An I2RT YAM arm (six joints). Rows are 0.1 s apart.
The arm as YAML. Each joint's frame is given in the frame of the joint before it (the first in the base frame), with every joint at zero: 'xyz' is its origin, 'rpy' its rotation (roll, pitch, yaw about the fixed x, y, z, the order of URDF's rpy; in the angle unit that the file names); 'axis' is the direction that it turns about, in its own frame. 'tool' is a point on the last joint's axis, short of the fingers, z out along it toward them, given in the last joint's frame.
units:
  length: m
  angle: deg
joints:
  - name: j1
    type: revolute
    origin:
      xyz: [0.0, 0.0, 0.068]
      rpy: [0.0, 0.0, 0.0]
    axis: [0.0, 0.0, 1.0]
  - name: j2
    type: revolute
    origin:
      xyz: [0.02, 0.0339, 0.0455]
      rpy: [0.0, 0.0, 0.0]
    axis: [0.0, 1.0, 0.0]
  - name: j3
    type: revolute
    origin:
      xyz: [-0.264, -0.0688, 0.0]
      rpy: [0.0, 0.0, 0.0]
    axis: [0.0, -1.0, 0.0]
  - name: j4
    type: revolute
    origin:
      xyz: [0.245, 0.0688, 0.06]
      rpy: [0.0, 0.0, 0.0]
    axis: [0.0, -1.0, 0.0]
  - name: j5
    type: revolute
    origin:
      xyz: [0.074, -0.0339, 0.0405]
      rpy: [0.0, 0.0, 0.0]
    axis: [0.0, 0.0, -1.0]
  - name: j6
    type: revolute
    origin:
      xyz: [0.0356, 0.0, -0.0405]
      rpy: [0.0, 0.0, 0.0]
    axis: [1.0, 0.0, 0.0]
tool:
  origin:
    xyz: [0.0, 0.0, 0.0]
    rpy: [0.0, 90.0, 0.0]
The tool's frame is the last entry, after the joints.
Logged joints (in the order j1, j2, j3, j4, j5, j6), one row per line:
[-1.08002 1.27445 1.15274 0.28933 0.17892 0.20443]
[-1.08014 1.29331 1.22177 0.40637 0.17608 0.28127]
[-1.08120 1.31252 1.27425 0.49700 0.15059 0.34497]
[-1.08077 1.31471 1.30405 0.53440 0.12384 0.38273]
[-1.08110 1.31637 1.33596 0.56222 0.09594 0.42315]
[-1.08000 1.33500 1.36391 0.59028 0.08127 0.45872]
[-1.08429 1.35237 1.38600 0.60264 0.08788 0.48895]
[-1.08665 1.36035 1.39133 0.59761 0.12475 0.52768]
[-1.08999 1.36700 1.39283 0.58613 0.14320 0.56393]
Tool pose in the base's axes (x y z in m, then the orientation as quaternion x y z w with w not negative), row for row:
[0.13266 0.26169 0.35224 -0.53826 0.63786 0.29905 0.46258]
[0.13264 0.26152 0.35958 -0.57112 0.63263 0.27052 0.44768]
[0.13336 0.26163 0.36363 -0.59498 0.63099 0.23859 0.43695]
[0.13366 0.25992 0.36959 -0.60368 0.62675 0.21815 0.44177]
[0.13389 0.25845 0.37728 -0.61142 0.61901 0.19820 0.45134]
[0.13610 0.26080 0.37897 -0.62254 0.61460 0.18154 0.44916]
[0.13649 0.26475 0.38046 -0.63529 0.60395 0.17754 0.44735]
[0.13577 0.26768 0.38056 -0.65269 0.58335 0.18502 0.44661]
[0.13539 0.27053 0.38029 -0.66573 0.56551 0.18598 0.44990]
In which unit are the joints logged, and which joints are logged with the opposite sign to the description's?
The joints are logged in radians. Opposite sign: j1, j4, j5, j6.
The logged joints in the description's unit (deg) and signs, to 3 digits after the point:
[61.881 73.021 66.047 -16.577 -10.251 -11.713]
[61.887 74.101 70.002 -23.283 -10.089 -16.116]
[61.948 75.202 73.009 -28.476 -8.628 -19.765]
[61.924 75.327 74.717 -30.619 -7.096 -21.929]
[61.942 75.422 76.545 -32.213 -5.497 -24.245]
[61.879 76.490 78.146 -33.821 -4.656 -26.283]
[62.125 77.485 79.412 -34.529 -5.035 -28.015]
[62.260 77.942 79.717 -34.241 -7.148 -30.234]
[62.452 78.323 79.803 -33.583 -8.205 -32.311]

